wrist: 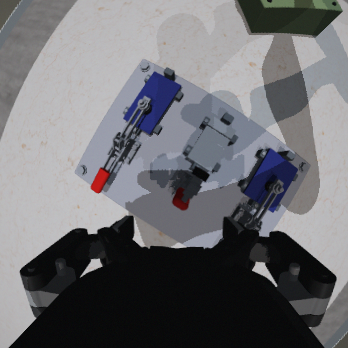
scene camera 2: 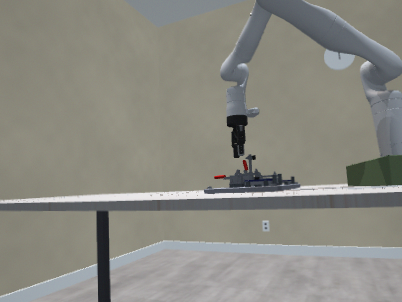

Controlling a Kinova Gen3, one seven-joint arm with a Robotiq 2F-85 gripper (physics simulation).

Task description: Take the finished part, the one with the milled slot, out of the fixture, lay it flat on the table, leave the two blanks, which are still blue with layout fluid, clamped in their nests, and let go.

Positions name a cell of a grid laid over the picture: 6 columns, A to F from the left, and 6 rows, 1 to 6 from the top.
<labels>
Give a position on a blue blank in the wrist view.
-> At E3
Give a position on a finished part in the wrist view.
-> At D3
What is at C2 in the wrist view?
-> A blue blank.
</labels>
